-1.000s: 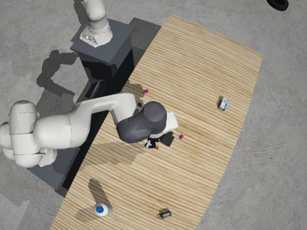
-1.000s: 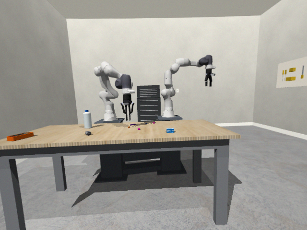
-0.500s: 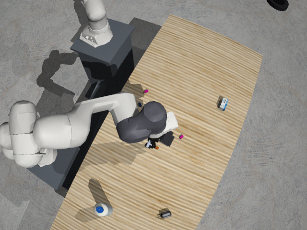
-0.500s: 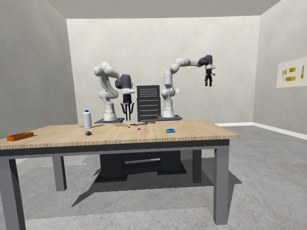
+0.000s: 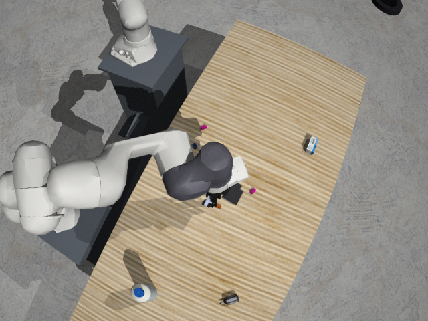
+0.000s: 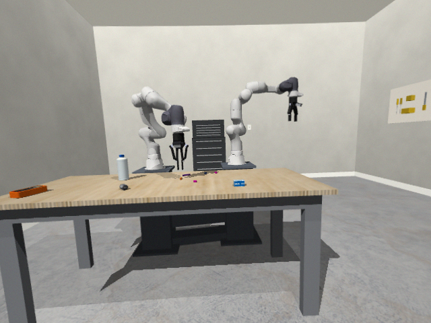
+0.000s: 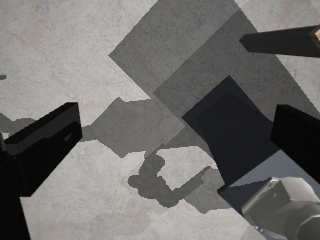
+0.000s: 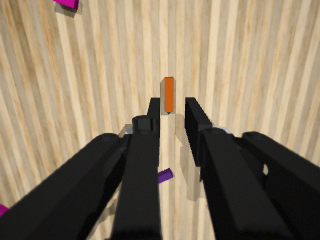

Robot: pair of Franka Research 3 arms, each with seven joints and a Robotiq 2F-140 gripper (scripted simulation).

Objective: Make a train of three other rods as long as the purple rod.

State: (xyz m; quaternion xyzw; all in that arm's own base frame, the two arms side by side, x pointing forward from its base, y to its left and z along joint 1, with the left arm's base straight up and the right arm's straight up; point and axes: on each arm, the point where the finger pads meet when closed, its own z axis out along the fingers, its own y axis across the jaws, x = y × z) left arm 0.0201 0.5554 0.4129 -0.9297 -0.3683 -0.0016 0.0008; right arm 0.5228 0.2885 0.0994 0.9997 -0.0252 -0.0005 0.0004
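Now: right hand 9 cm above the orange rod. Round my right hand: dark object: 17 cm ahead, 32 cm to the right, 8 cm below; white bottle: 11 cm behind, 40 cm to the right, 1 cm below; purple rod: 12 cm behind, 4 cm to the left, 9 cm below.
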